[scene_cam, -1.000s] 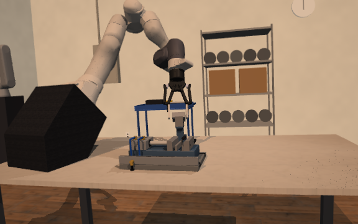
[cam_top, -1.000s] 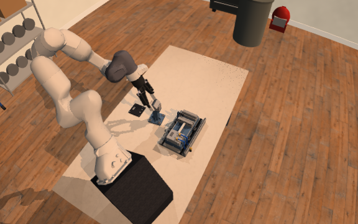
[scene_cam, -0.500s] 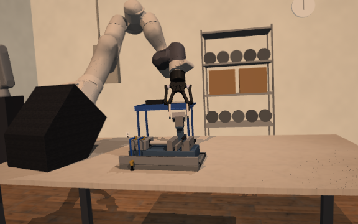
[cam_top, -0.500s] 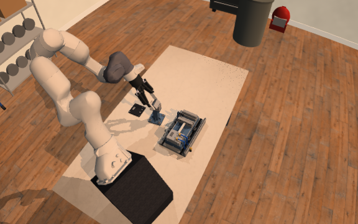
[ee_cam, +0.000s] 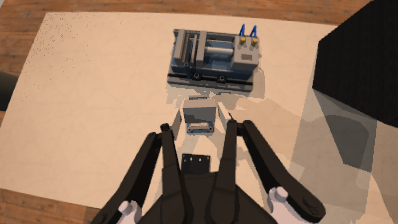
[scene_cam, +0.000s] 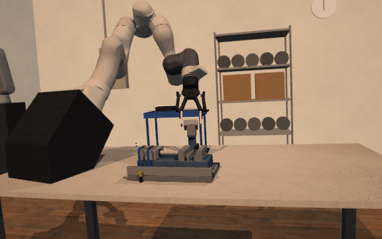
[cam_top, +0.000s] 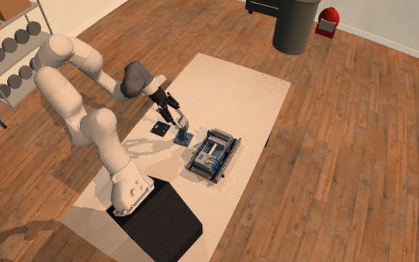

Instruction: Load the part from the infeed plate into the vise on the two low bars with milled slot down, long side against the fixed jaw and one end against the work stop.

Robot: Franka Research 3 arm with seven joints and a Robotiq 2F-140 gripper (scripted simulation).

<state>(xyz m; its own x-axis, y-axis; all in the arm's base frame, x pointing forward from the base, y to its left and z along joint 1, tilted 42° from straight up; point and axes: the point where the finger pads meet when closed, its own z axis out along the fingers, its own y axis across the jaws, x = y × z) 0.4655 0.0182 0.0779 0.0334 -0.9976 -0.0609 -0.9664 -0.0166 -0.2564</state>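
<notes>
The part lies 20 mm to the right of my hand and 20 mm below it. Round my hand: vise (220 mm to the right, 140 mm below, 30 mm behind); then dark infeed plate (170 mm below, 150 mm to the left, 10 mm ahead).
</notes>
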